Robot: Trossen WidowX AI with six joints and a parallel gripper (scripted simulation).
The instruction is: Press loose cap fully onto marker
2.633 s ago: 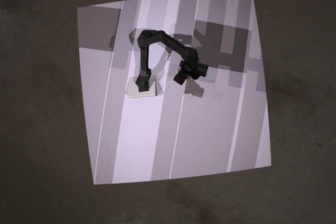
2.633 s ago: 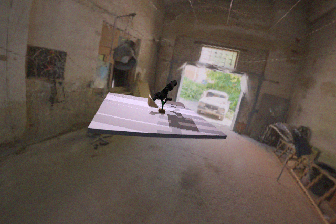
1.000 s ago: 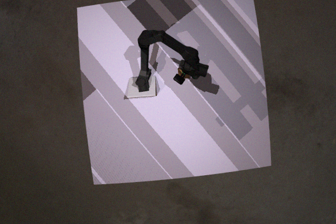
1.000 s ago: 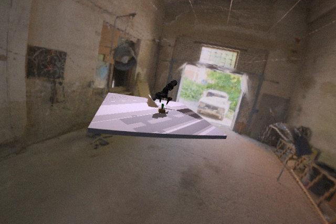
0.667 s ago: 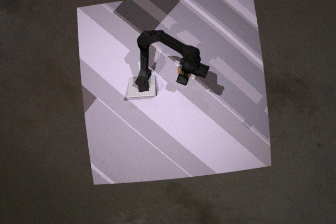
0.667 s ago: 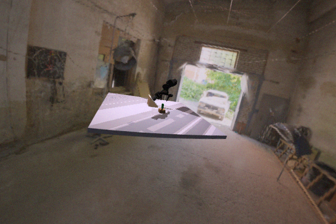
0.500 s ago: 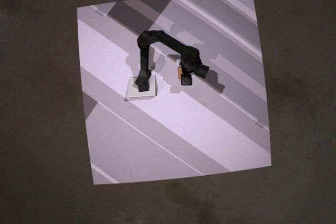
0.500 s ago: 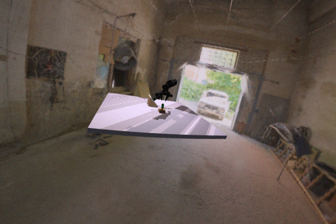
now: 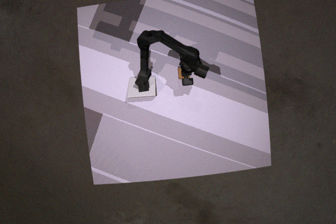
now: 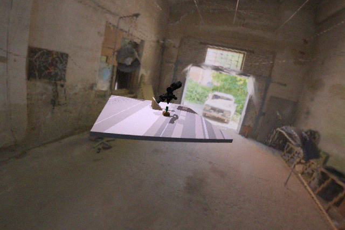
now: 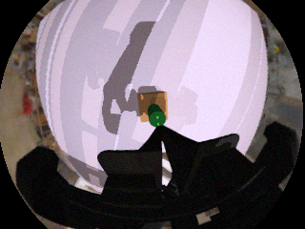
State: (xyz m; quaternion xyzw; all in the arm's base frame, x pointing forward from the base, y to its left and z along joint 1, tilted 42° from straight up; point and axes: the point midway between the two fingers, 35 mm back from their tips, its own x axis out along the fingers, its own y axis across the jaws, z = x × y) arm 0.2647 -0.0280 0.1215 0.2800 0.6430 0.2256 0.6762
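Right now the green marker cap is 60 mm below my gripper tip. The rest, counted from my gripper tip: holder block 120 mm below.
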